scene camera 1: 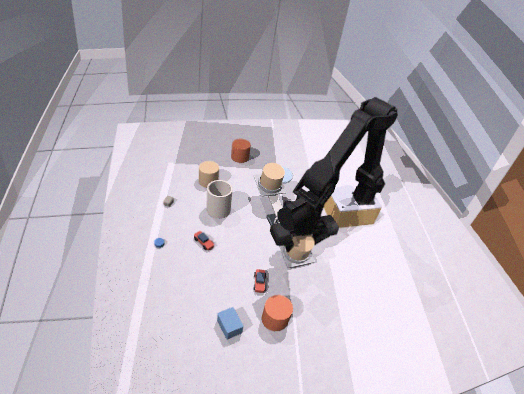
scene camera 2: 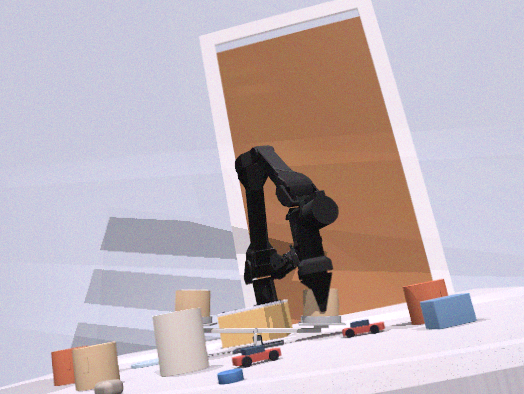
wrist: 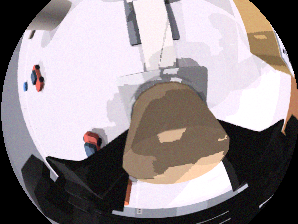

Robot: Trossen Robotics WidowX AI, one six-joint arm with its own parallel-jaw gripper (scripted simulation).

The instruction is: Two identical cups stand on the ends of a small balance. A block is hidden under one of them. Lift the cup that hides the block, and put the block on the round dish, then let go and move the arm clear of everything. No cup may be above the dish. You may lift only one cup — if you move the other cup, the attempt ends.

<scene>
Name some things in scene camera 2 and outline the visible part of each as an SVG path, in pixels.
My gripper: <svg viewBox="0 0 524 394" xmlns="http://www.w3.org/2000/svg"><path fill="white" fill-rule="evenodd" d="M296 236L293 238L294 246L289 245L289 252L283 254L283 256L277 253L270 256L269 270L276 279L281 280L298 267L299 281L308 287L309 290L312 290L321 312L327 311L333 272L328 273L328 270L333 270L332 261L324 254L322 236L320 236L319 232Z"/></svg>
A cream cup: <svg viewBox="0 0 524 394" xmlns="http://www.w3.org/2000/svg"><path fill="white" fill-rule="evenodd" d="M200 308L152 317L161 377L196 372L210 367Z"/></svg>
An orange cylinder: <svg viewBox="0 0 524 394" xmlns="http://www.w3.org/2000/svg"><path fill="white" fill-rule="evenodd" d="M444 279L402 287L412 325L425 324L420 301L449 296Z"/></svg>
A blue block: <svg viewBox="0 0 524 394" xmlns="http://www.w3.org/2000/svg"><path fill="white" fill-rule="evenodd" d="M470 293L453 294L420 301L426 329L443 329L477 321Z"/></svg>
</scene>
